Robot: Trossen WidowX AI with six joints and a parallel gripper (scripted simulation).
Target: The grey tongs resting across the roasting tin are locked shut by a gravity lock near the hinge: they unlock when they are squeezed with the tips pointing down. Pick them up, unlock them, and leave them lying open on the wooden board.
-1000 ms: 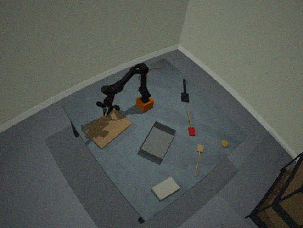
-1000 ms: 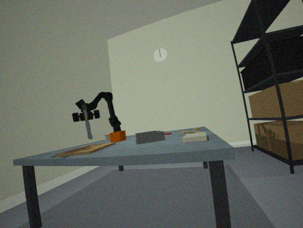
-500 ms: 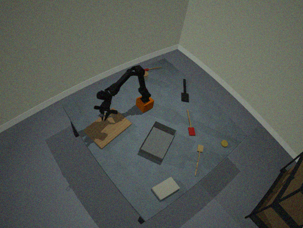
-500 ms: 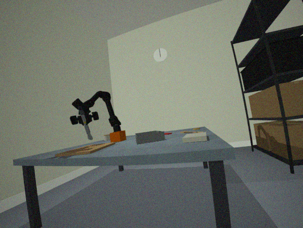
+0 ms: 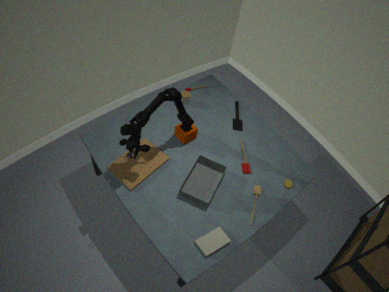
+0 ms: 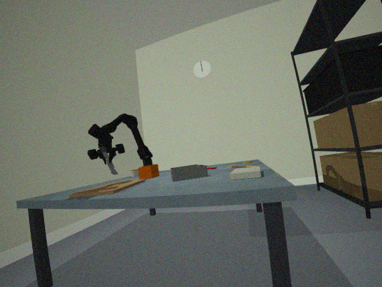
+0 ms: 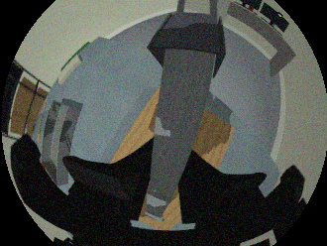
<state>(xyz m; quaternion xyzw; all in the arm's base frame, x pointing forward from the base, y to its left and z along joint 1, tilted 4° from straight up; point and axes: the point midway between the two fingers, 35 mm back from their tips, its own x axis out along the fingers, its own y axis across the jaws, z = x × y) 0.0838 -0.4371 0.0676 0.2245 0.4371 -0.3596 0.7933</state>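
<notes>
My gripper tip is now 4 cm past the wooden board, 5 cm to the right of it and 13 cm above it. From my gripper tip the other things lie so: red spatula: 28 cm ahead, 71 cm to the left, 13 cm below; then grey roasting tin: 29 cm ahead, 35 cm to the left, 11 cm below; then white block: 67 cm ahead, 17 cm to the left, 13 cm below.
</notes>
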